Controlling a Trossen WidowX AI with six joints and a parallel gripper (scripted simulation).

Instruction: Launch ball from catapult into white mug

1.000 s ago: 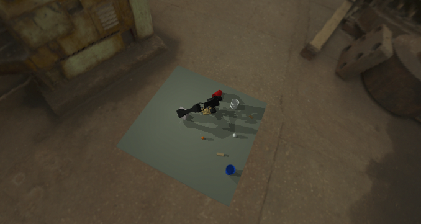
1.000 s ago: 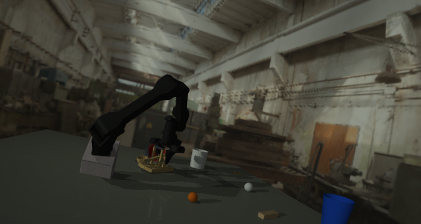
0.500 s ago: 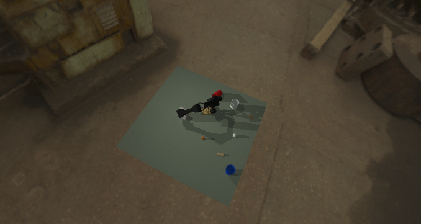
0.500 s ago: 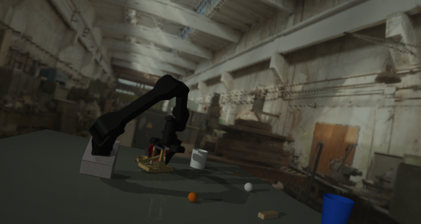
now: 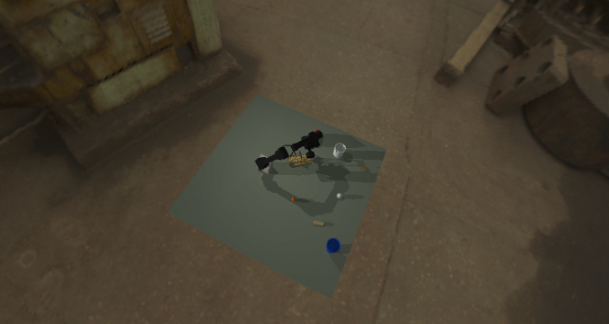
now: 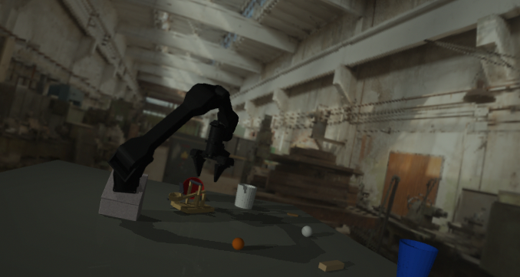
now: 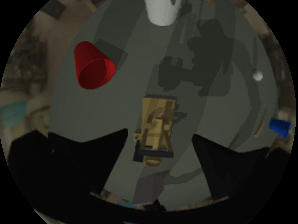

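The orange ball lies 5 cm ahead of my gripper tip, 36 cm to the right of it and 10 cm below it. Also, from my gripper tip: white mug (23 cm ahead, 18 cm to the left, 9 cm below); then white ball (36 cm ahead, 19 cm to the right, 10 cm below); then catapult (7 cm behind, 4 cm to the right, 7 cm below).
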